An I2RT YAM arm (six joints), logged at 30 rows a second.
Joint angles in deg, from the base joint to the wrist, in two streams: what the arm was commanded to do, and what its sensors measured. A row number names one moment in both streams.
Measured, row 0: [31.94, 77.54, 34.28, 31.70, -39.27, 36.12]
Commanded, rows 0 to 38: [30.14, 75.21, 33.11, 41.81, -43.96, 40.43]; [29.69, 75.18, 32.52, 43.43, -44.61, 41.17]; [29.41, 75.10, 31.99, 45.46, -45.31, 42.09]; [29.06, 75.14, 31.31, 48.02, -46.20, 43.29]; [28.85, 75.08, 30.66, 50.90, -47.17, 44.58]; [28.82, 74.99, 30.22, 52.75, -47.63, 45.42]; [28.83, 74.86, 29.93, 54.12, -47.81, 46.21]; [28.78, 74.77, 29.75, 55.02, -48.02, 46.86]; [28.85, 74.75, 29.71, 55.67, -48.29, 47.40]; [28.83, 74.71, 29.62, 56.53, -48.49, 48.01]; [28.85, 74.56, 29.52, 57.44, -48.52, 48.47]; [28.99, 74.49, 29.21, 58.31, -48.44, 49.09]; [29.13, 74.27, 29.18, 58.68, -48.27, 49.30]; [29.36, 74.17, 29.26, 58.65, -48.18, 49.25]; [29.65, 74.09, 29.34, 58.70, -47.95, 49.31]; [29.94, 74.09, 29.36, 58.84, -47.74, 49.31]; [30.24, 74.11, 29.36, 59.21, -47.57, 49.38]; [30.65, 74.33, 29.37, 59.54, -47.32, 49.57]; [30.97, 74.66, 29.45, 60.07, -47.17, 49.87]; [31.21, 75.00, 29.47, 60.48, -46.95, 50.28]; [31.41, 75.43, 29.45, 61.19, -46.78, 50.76]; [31.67, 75.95, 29.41, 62.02, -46.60, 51.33]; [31.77, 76.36, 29.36, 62.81, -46.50, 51.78]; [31.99, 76.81, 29.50, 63.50, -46.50, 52.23]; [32.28, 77.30, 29.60, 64.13, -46.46, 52.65]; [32.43, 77.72, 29.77, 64.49, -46.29, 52.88]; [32.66, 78.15, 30.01, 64.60, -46.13, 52.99]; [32.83, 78.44, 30.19, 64.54, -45.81, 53.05]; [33.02, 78.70, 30.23, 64.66, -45.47, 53.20]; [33.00, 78.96, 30.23, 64.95, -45.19, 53.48]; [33.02, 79.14, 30.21, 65.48, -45.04, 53.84]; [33.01, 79.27, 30.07, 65.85, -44.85, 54.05]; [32.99, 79.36, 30.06, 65.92, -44.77, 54.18]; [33.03, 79.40, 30.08, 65.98, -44.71, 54.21]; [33.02, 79.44, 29.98, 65.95, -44.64, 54.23]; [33.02, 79.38, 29.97, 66.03, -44.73, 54.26]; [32.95, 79.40, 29.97, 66.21, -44.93, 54.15]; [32.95, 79.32, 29.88, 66.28, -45.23, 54.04]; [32.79, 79.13, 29.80, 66.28, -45.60, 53.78]
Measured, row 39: [32.75, 79.13, 29.30, 64.97, -46.15, 53.52]
